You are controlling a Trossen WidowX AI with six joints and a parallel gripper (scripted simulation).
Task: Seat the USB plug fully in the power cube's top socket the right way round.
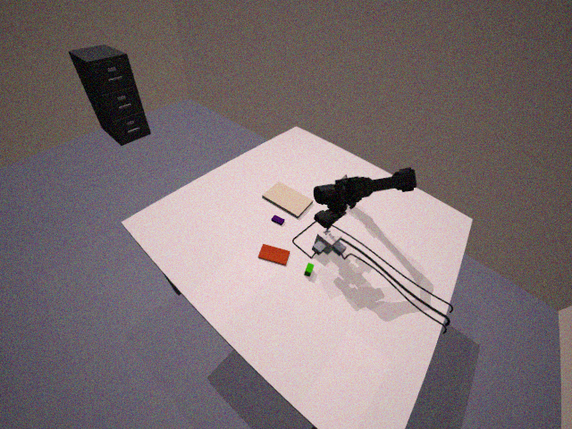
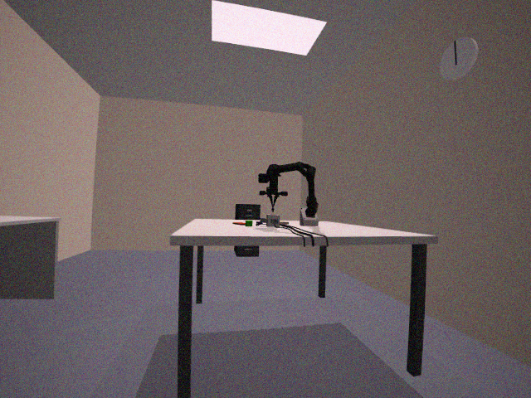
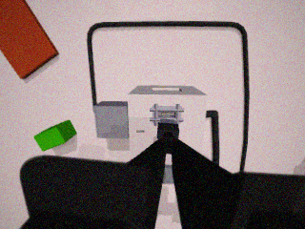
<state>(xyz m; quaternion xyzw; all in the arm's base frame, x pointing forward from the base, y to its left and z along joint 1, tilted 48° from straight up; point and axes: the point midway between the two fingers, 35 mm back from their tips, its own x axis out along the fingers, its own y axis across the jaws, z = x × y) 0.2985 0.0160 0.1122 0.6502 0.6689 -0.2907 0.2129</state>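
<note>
Now: the grey USB plug 2 cm below my gripper tip. From my gripper tip the other things lie so: orange slab: 20 cm ahead, 13 cm below, 11 cm to the right; then purple block: 23 cm to the right, 13 cm below, 6 cm ahead; then green block: 16 cm ahead, 11 cm below, 4 cm to the left.
</note>
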